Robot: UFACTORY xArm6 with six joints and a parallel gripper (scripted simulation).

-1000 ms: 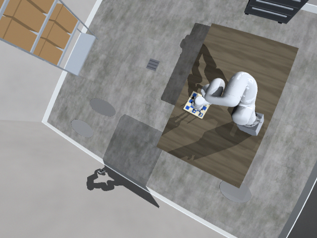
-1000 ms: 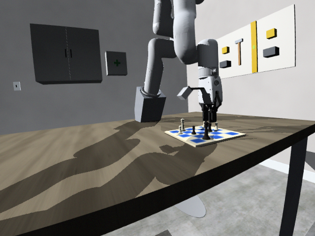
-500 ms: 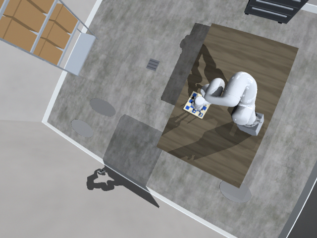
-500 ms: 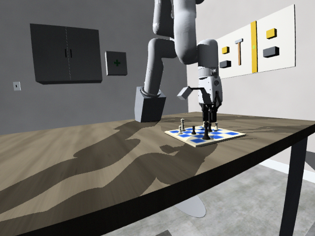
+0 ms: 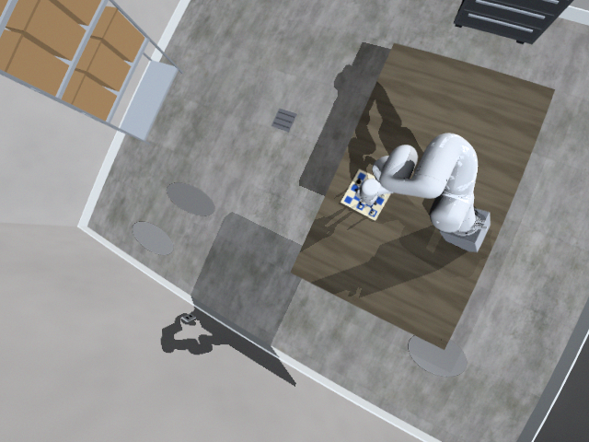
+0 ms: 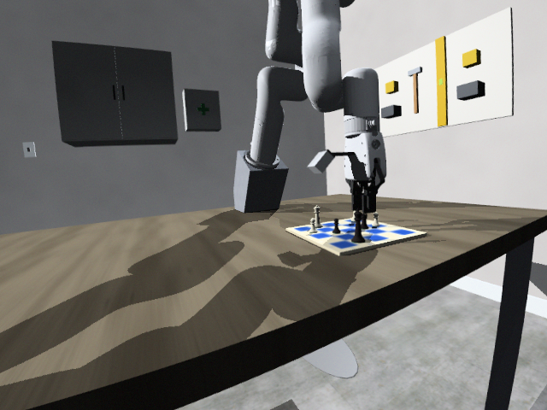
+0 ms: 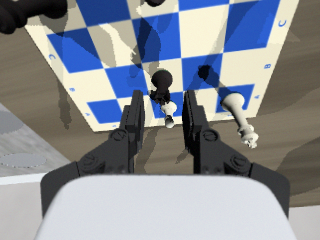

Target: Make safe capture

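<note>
The cream chessboard lies 60 mm below my hand, 40 mm to the right of it and 10 mm behind it. The rest, counted from my hand: black pawn (70 mm to the right, 50 mm below, 10 mm behind); then tall white piece (70 mm behind, 50 mm to the left, 30 mm below); then tall black piece (90 mm to the right, 60 mm ahead, 30 mm below).
</note>
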